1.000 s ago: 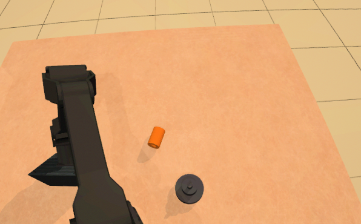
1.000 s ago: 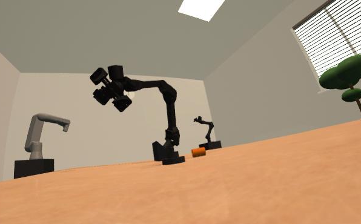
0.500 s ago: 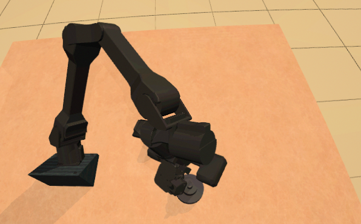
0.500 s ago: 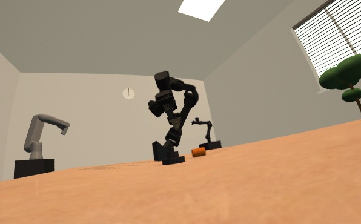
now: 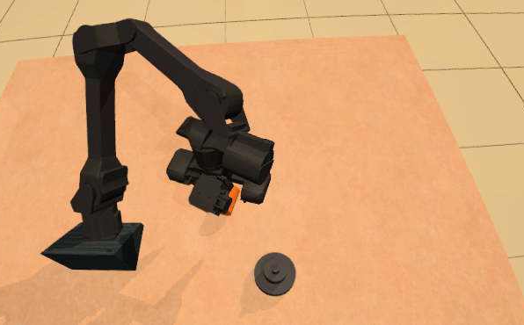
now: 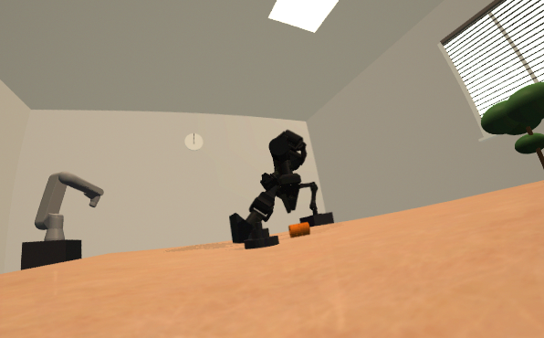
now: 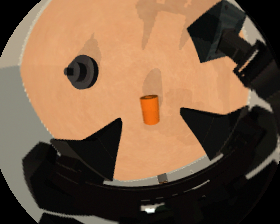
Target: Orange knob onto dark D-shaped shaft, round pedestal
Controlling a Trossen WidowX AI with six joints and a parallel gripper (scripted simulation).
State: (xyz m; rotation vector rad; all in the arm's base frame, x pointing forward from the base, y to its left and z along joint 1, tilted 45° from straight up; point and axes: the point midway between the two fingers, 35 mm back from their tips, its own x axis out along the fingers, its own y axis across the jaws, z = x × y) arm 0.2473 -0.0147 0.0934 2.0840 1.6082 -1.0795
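My gripper tip is 2 cm to the right of the orange knob and 6 cm above it. Round my gripper tip: dark round pedestal (9 cm ahead, 15 cm to the right, 5 cm below).
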